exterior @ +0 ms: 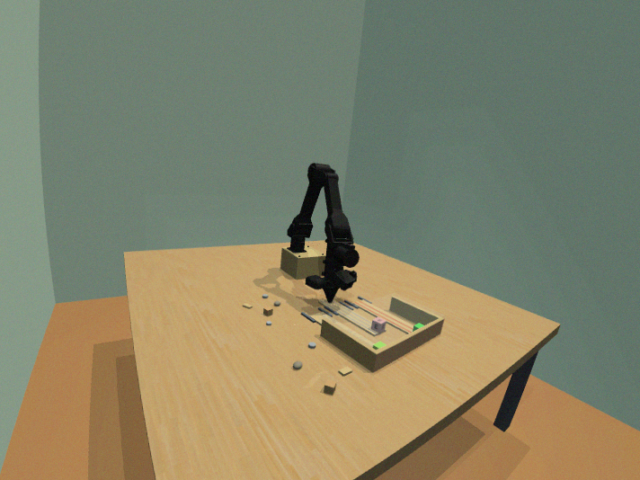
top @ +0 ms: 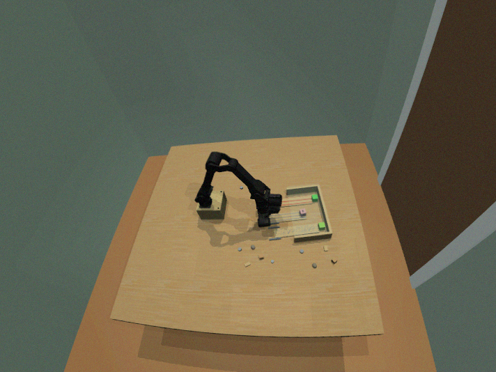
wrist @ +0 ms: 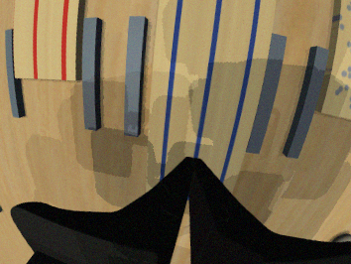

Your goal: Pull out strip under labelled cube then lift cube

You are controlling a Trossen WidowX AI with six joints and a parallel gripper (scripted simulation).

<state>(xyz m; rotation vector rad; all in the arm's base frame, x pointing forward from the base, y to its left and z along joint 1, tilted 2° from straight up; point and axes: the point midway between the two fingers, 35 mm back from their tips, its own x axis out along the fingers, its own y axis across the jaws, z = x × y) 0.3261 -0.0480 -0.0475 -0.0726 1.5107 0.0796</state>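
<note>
My gripper tip is now 21 cm short of the pink labelled cube, 3 cm to the right of it and 2 cm below it.
</note>
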